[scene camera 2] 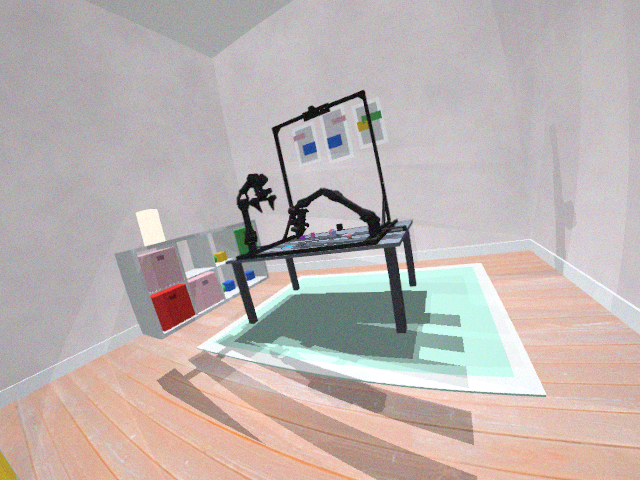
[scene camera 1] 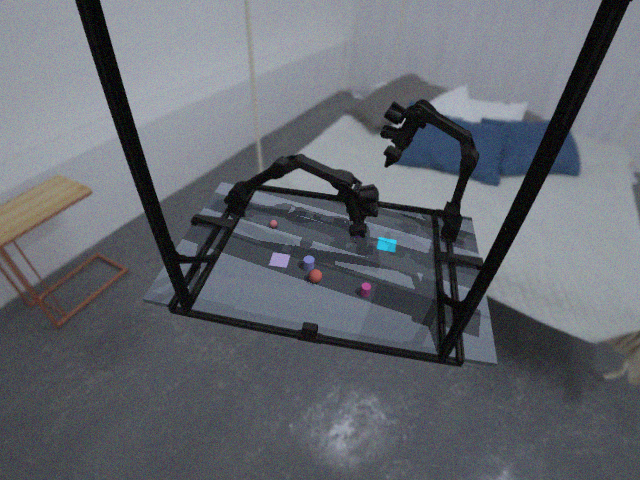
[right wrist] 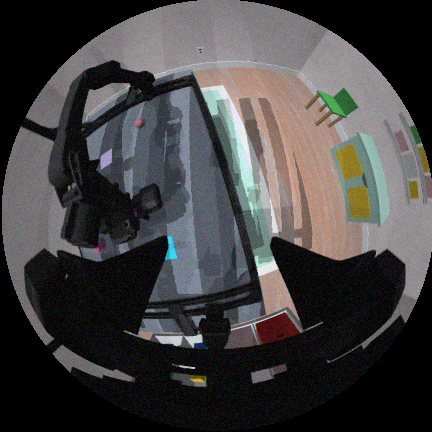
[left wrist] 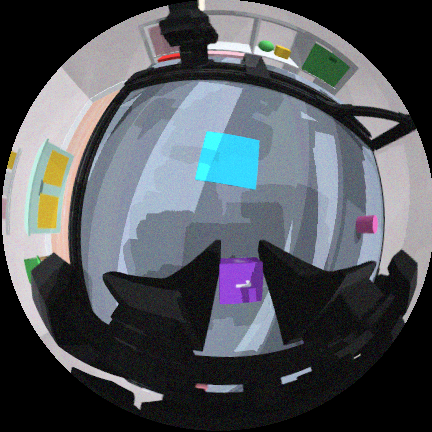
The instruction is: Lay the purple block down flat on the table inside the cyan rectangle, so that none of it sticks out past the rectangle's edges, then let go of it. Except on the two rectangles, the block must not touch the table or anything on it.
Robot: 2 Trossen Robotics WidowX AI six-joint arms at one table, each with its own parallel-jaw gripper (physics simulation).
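Places are measured from the left arm's base along level axes (x ahead, y left, z up), in metres.
Where they show: left gripper, fingertip midpoint: (scene camera 2: 299,238) (scene camera 1: 363,234) (right wrist: 143,220) (left wrist: 239,244); right gripper, fingertip midpoint: (scene camera 2: 268,211) (scene camera 1: 389,161) (right wrist: 220,241); left arm's base, origin of the base link: (scene camera 2: 375,233) (scene camera 1: 236,210) (right wrist: 149,92); right arm's base, origin of the base link: (scene camera 2: 253,251) (scene camera 1: 449,235) (right wrist: 214,309) (left wrist: 195,63).
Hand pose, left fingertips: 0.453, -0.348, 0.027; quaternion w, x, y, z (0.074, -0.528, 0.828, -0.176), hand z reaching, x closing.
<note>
Things, the pixels of their top centre, and the offset from my left fingertips, as dx, dy, dz. "*": a spot on its surface instead.
- purple block, middle of its top: (left wrist: 241,285) (right wrist: 137,211) (scene camera 2: 302,235) -0.025, +0.012, +0.017
- cyan rectangle, surface spot: (left wrist: 230,160) (scene camera 1: 385,244) (scene camera 2: 289,246) * +0.087, -0.040, -0.045
- lavender rectangle, surface spot: (scene camera 1: 279,259) (right wrist: 105,158) * -0.348, +0.016, -0.046
- blue cylinder, middle of its top: (scene camera 1: 308,259) -0.252, -0.056, -0.005
- orange-red ball, middle of its top: (scene camera 1: 315,271) -0.251, -0.127, +0.004
- magenta cylinder, middle of its top: (left wrist: 374,223) (scene camera 1: 366,286) (right wrist: 95,247) -0.103, -0.243, -0.005
- small red ball, middle of its top: (scene camera 1: 273,220) (right wrist: 136,120) -0.319, +0.210, -0.013
The purple block (left wrist: 240,282) (scene camera 2: 301,237) (right wrist: 135,214) is held between the fingers of my left gripper (scene camera 1: 357,233) (left wrist: 239,244), seen from above in the left wrist view with a white mark on its face. In scene camera 1 the gripper mostly hides it. The block is above the table, apart from the cyan rectangle (scene camera 1: 386,244) (scene camera 2: 289,246) (left wrist: 230,160) (right wrist: 171,249), which lies a little to the right in scene camera 1 and beyond the fingertips in the left wrist view. How high the block hangs is hard to tell. My right gripper (scene camera 1: 387,146) (scene camera 2: 266,209) (right wrist: 220,241) is open and empty, high above the table.
A lavender rectangle (scene camera 1: 279,259) (right wrist: 106,158), a blue cylinder (scene camera 1: 308,262), an orange-red ball (scene camera 1: 314,276), a magenta cylinder (scene camera 1: 366,289) (left wrist: 366,224) and a small red ball (scene camera 1: 273,223) (right wrist: 139,123) are on the table. Black frame bars run along the table's edges.
</note>
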